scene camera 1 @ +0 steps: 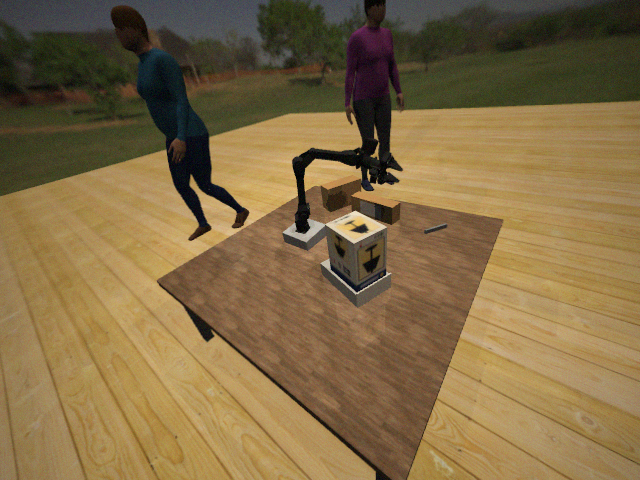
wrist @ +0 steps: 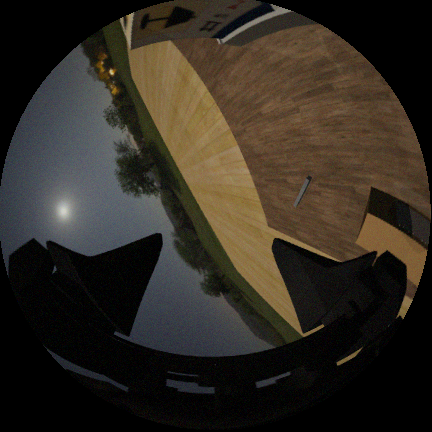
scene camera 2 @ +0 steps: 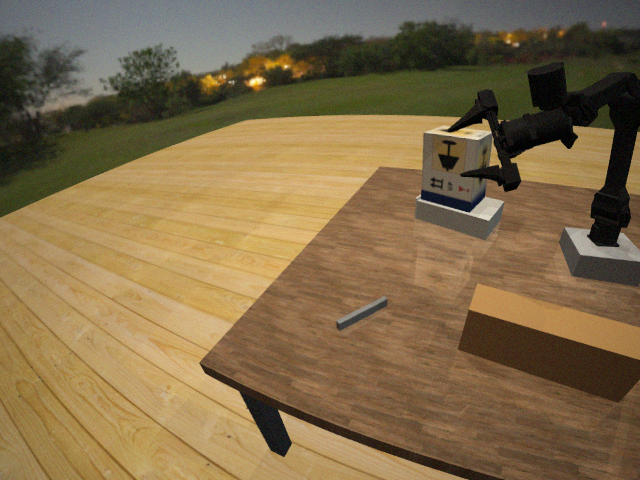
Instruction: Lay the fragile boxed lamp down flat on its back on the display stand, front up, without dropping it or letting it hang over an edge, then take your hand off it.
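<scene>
Visible in scene camera 1 as well as in the wrist view, the gripper is open and holds nothing. A display stand is in view too.
</scene>
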